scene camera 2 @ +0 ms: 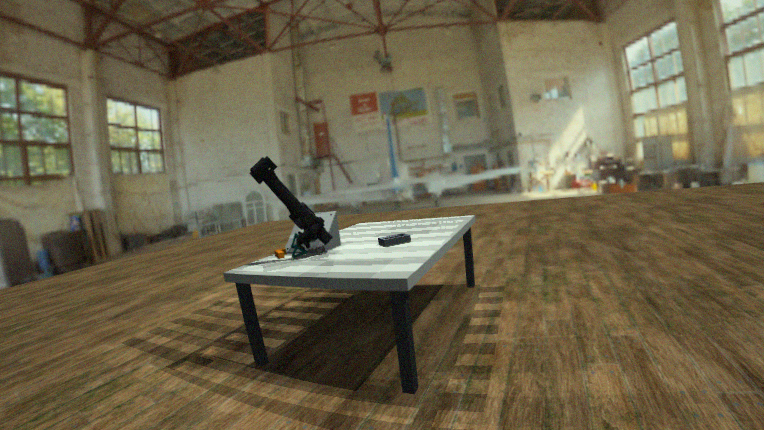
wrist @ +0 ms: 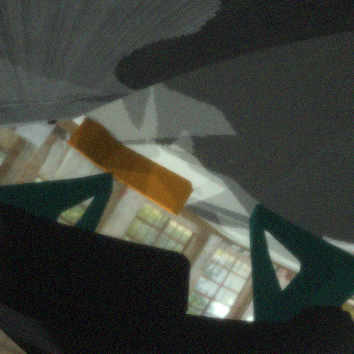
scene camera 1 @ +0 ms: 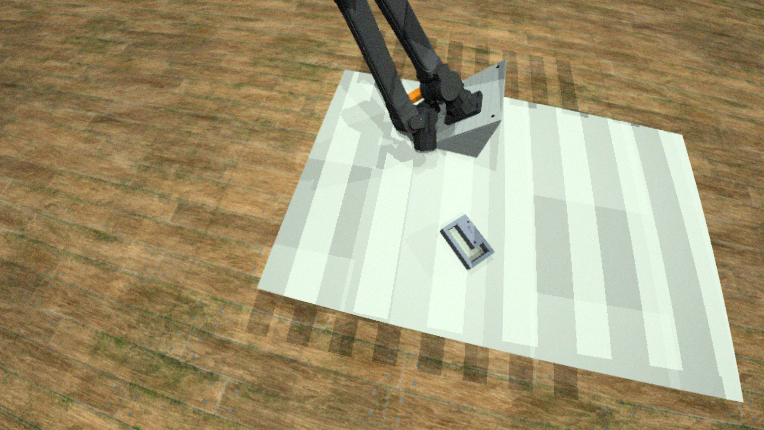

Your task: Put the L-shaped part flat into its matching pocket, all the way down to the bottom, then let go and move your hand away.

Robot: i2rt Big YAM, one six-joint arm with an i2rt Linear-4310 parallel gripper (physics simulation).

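Frame: origin at the arm's base, x down, y right, z back, level; metres.
Where they show: gripper, fingertip midpoint: [scene camera 2: 292,252] [wrist: 183,196]; arm's base at its link origin: [scene camera 1: 464,110].
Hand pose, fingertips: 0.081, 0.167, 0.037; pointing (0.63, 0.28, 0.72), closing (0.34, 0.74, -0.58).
Things, the pixels of their centre, and the offset from my fingertips, as dx, dy, dz.
- orange L-shaped part at the middle of its body: [wrist: 130,166] [scene camera 1: 420,97] [scene camera 2: 282,253] +0.006, -0.008, +0.079
- grey block with the L-shaped pocket, body centre: [scene camera 1: 466,241] [scene camera 2: 394,239] +0.002, -0.252, -0.456
The orange L-shaped part [scene camera 1: 415,95] [scene camera 2: 280,253] [wrist: 132,170] lies on the table near its back-left, partly hidden by the arm in the first scene view. The grey block with the L-shaped pocket [scene camera 1: 470,227] [scene camera 2: 394,239] lies mid-table; pale surface shows inside its pocket. My gripper [scene camera 2: 297,246] [wrist: 183,196] is open and empty, with its teal fingers wide apart. It is low beside the arm's base, to the side of the orange part. In the wrist view the part appears beyond the fingertips, apart from them. The arm hides the fingers in the first scene view.
The slanted grey mounting plate [scene camera 1: 489,96] [scene camera 2: 333,229] stands close beside the gripper and carries the arm's base. The pale striped table [scene camera 1: 561,240] [scene camera 2: 320,280] has its edges in view. The arm's links rise over the back-left area and cast shadows there.
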